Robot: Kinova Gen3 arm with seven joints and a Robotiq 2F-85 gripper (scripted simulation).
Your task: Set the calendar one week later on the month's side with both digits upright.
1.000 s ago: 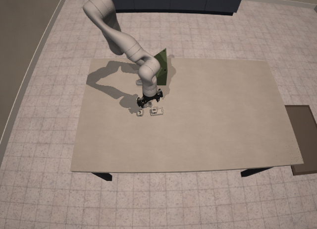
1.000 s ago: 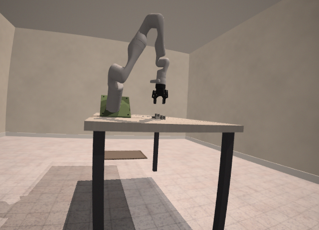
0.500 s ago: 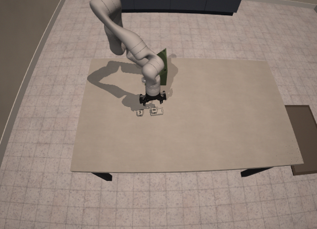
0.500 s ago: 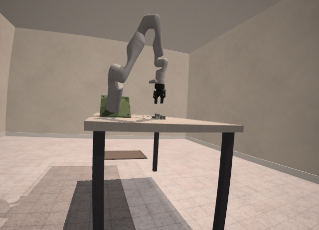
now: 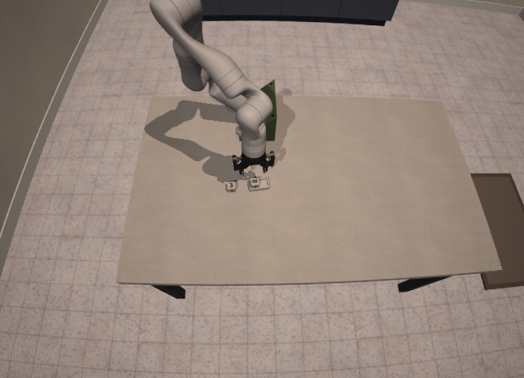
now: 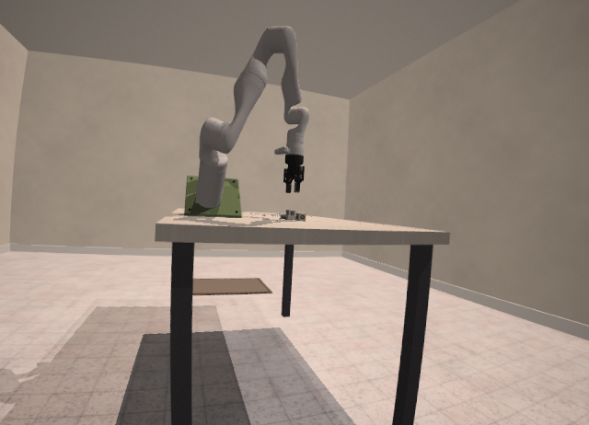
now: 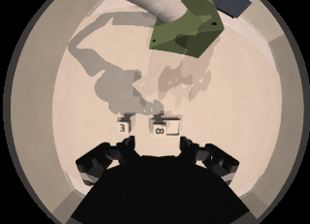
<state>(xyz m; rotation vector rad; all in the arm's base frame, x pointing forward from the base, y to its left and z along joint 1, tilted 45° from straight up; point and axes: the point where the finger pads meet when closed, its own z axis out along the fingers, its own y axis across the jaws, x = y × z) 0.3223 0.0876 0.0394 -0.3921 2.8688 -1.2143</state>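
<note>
Now: hand 1 cm past the white tray, 2 cm to the right of it and 11 cm above it.
</note>
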